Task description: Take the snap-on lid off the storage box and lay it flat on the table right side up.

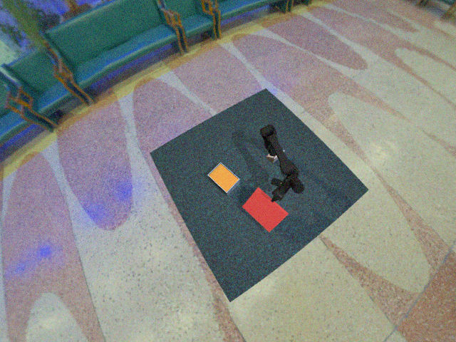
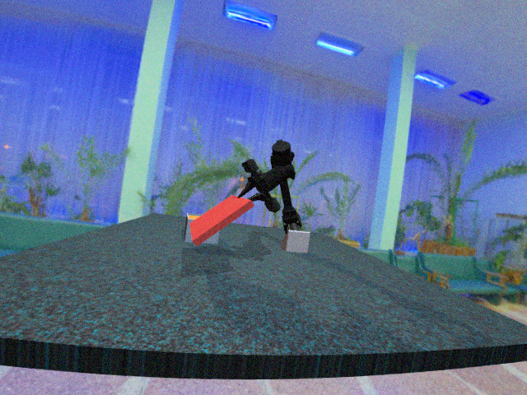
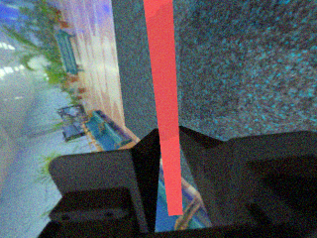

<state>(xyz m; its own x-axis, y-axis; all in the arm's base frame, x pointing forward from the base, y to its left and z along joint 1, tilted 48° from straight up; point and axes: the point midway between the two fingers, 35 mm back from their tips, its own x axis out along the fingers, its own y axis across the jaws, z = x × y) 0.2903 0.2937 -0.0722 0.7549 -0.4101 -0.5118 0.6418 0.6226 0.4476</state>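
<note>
Right now the red lid is 60 mm ahead of my gripper tip, 50 mm below it and 10 mm to the left of it. The rest, counted from my gripper tip: grey storage box: 350 mm to the right, 160 mm below, 110 mm ahead.
</note>
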